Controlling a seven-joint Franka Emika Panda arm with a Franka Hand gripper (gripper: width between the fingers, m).
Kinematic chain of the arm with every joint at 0, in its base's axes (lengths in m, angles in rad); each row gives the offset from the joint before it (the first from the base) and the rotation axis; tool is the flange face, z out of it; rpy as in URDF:
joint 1: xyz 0 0 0.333 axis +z
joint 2: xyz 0 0 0 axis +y
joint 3: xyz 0 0 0.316 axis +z
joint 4: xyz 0.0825 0 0 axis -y
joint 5: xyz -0.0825 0 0.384 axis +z
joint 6: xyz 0 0 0 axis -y
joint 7: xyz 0.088 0 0 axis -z
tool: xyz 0 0 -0.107 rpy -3.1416 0 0
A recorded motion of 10 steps. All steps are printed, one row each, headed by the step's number.
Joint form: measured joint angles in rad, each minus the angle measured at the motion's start. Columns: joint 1, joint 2, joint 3, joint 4, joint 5, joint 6, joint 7.
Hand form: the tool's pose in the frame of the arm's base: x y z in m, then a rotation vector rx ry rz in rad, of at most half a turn. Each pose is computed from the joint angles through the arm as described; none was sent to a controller.
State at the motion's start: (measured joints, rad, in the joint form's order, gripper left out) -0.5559 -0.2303 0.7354 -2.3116 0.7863 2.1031 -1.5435
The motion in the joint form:
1: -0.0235 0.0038 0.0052 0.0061 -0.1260 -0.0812 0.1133
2: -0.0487 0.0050 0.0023 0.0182 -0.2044 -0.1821 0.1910
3: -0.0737 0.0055 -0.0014 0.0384 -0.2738 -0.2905 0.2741
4: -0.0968 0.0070 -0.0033 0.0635 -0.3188 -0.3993 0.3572
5: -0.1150 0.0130 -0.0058 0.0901 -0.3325 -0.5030 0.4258
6: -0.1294 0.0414 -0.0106 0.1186 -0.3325 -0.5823 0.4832
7: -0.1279 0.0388 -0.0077 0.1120 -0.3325 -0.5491 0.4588
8: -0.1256 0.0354 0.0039 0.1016 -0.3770 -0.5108 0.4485
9: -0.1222 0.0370 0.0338 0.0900 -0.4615 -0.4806 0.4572
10: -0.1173 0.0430 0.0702 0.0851 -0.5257 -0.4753 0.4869
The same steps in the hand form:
1: 0.4660 0.1178 0.4095 -2.2242 -1.5983 -0.2581
2: 0.4595 0.1062 0.4067 -2.2541 -1.5446 -0.0987
3: 0.4530 0.0943 0.4082 -2.2872 -1.4717 0.0577
4: 0.4468 0.0850 0.4126 -2.3127 -1.3787 0.1957
5: 0.4413 0.0794 0.4181 -2.3116 -1.2817 0.3027
6: 0.4406 0.0736 0.4197 -2.2902 -1.1880 0.3784
7: 0.4430 0.0743 0.4183 -2.2951 -1.2221 0.3436
8: 0.4439 0.0744 0.4141 -2.3285 -1.2795 0.3535
9: 0.4420 0.0792 0.4062 -2.3703 -1.3645 0.4231
10: 0.4385 0.0902 0.3995 -2.3946 -1.4220 0.5044

